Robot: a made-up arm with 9 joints. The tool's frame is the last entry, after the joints.
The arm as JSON. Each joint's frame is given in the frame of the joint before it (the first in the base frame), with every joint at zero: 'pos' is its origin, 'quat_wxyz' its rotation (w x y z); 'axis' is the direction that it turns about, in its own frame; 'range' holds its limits. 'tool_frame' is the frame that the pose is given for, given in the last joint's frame.
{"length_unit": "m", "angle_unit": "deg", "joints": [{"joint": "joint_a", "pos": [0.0, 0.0, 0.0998], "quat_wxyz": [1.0, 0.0, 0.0, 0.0], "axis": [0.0, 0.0, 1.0], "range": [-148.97, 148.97]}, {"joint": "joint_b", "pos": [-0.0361, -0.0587, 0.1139], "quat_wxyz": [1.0, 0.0, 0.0, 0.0], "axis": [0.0, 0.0, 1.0], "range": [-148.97, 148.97]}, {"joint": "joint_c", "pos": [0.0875, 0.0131, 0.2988], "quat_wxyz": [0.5, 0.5, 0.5, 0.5], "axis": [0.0, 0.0, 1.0], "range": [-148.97, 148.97]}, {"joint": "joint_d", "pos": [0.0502, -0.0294, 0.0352], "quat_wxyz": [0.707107, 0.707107, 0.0, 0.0], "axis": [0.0, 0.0, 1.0], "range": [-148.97, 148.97]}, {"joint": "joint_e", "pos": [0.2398, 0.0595, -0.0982], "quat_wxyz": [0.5, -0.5, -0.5, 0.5], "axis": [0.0, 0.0, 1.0], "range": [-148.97, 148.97]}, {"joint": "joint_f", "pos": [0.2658, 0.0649, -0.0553], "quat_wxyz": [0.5, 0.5, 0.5, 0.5], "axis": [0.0, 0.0, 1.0], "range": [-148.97, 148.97]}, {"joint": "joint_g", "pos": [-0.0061, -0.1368, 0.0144], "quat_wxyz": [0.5, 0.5, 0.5, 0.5], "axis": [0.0, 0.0, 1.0], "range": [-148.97, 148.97]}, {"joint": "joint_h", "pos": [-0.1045, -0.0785, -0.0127], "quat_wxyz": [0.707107, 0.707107, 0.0, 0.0], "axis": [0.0, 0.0, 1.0], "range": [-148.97, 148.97]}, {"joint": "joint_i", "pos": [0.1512, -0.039, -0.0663], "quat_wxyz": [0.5, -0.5, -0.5, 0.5], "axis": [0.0, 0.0, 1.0], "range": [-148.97, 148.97]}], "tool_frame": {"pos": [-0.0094, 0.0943, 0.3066], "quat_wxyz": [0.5, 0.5, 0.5, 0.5]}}
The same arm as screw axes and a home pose.
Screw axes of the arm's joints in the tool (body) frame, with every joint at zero. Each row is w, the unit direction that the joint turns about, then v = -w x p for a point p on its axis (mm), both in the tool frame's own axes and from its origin. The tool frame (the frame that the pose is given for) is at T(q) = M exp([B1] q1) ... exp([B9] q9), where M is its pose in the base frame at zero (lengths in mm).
B1: w 0 0 1 v -696.4 508.4 0
B2: w 0 0 1 v -755.1 544.5 0
B3: w 1 0 0 v 0 -66.5 742
B4: w 0 0 -1 v 691.8 -421.8 0
B5: w 0 -1 0 v 2.3 0 362.3
B6: w 1 0 0 v 0 67.2 396.7
B7: w 0 0 1 v -259.9 82.1 0
B8: w -1 0 0 v 0 -48.4 -155.4
B9: w 0 1 0 v -9.4 0 -94.3
M: xyz 508.4 696.4 579 (mm) rpy 0 0 0 (deg, as in URDF)
Joint limits (deg, base to tool): -148.97..148.97 -148.97..148.97 -148.97..148.97 -148.97..148.97 -148.97..148.97 -148.97..148.97 -148.97..148.97 -148.97..148.97 -148.97..148.97

